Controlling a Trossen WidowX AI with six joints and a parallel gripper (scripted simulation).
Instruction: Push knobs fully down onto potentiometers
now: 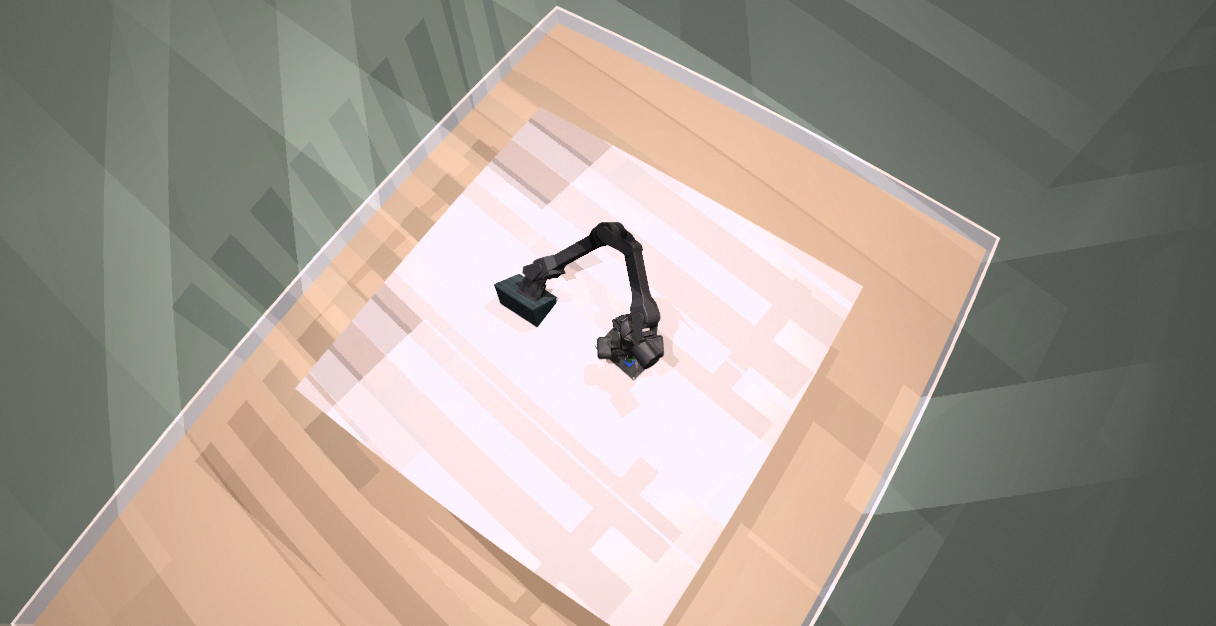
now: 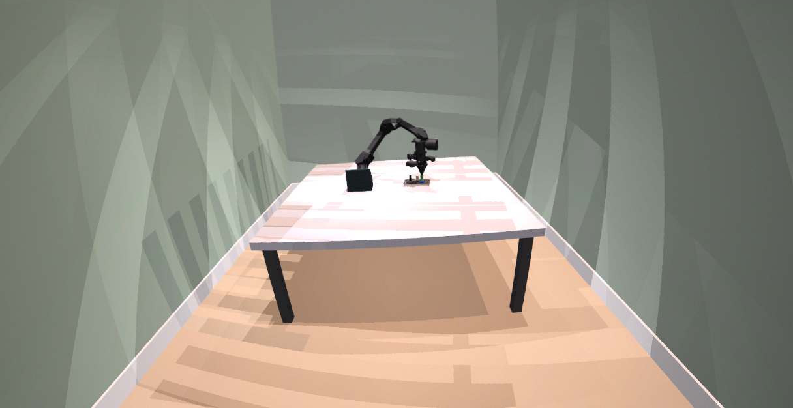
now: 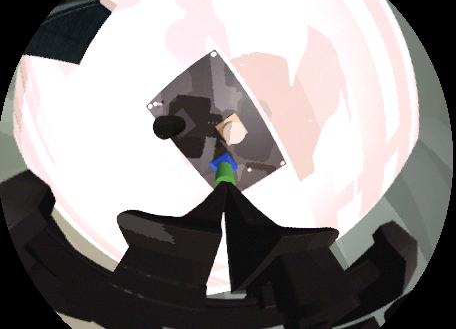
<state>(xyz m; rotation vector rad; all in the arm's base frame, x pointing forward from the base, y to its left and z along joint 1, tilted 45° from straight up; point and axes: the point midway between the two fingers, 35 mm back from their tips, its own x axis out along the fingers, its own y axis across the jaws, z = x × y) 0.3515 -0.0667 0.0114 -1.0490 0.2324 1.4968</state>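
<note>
The green knob lies 10 mm below my gripper tip. Also, from my gripper tip: black knob (70 mm behind, 10 mm to the left, 20 mm below); then grey part (70 mm behind, 10 mm to the left, 20 mm below).
</note>
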